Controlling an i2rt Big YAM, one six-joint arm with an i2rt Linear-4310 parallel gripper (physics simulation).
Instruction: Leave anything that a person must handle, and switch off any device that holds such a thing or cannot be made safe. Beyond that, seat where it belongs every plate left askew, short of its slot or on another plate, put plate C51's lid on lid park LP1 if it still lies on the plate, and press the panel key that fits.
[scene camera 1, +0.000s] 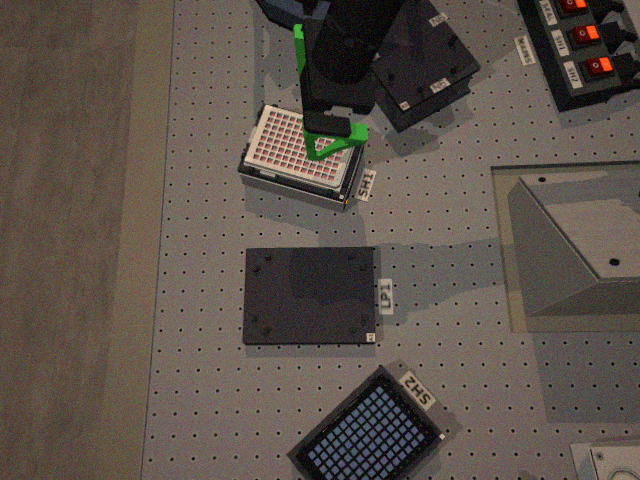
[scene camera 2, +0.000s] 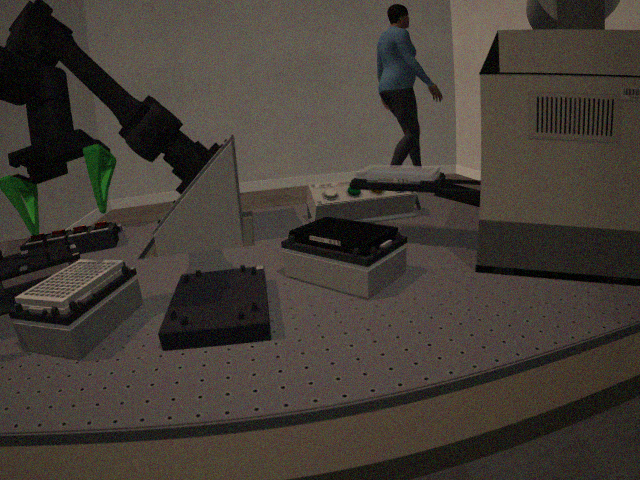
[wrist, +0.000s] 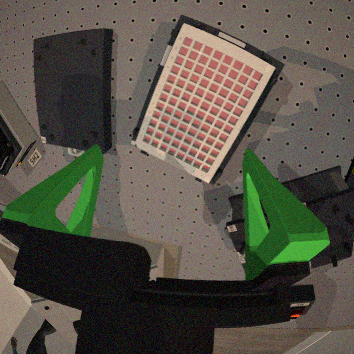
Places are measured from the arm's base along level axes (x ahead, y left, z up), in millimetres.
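Pixels of known places: gripper, fingertip midpoint: (scene camera 1: 309, 124) (scene camera 2: 68, 224) (wrist: 169, 152); arm's base at its link origin: (scene camera 2: 201, 170).
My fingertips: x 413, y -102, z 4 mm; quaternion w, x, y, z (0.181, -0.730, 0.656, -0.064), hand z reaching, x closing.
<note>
For each thing: its top centre in the pictures, then the offset to it from my fingertips. "spot": a spot on its surface instead.
- white plate with red wells, top centre: (wrist: 197, 108) (scene camera 1: 301, 145) (scene camera 2: 72, 277) 14 mm ahead, 6 mm right, 64 mm down
- shaker SH1 at a spot on its surface: (scene camera 2: 98, 320) (scene camera 1: 274, 187) spot: 51 mm ahead, 36 mm left, 106 mm down
- dark plate with blue wells, top centre: (scene camera 1: 366, 446) (scene camera 2: 343, 229) 72 mm back, 346 mm left, 64 mm down
- shaker SH2 at a spot on its surface: (scene camera 2: 330, 271) spot: 28 mm back, 319 mm left, 106 mm down
- Lid park LP1 at its top centre: (scene camera 2: 216, 287) (scene camera 1: 308, 292) (wrist: 59, 94) 1 mm back, 175 mm left, 100 mm down
- button panel at its top centre: (scene camera 2: 361, 179) 364 mm back, 437 mm left, 50 mm down
- power strip at a spot on its surface: (scene camera 1: 589, 88) spot: 357 mm back, 107 mm right, 93 mm down
- large device at a spot on its surface: (scene camera 2: 553, 180) spot: 25 mm ahead, 613 mm left, 5 mm up
- clear-topped item at its top centre: (scene camera 2: 399, 168) 192 mm back, 466 mm left, 6 mm down
A white plate with red wells (scene camera 1: 279, 139) (scene camera 2: 67, 284) (wrist: 205, 100) lies on shaker SH1 (scene camera 1: 294, 192) (scene camera 2: 98, 320); whether it sits flat, or has a clear lid, I cannot tell. A dark plate with blue wells (scene camera 1: 369, 431) (scene camera 2: 343, 229) lies on shaker SH2 (scene camera 2: 330, 271). Lid park LP1 (scene camera 1: 310, 299) (scene camera 2: 222, 299) (wrist: 75, 90) bears no lid. My gripper (scene camera 1: 307, 98) (scene camera 2: 69, 222) (wrist: 169, 152) is open and empty, above and beside SH1. The button panel (scene camera 2: 361, 209) has white, green and amber keys. The name C51 is not readable.
Dark nests (scene camera 1: 423, 62) stand beside SH1, labelled N6 and apparently N5. A power strip (scene camera 1: 589, 88) (scene camera 2: 100, 238) has lit switches, including SH1 and SH2. A large device (scene camera 2: 553, 180) has a clear-topped item (scene camera 2: 400, 173) on its dark carrier. A person (scene camera 2: 398, 67) is behind the bench.
</note>
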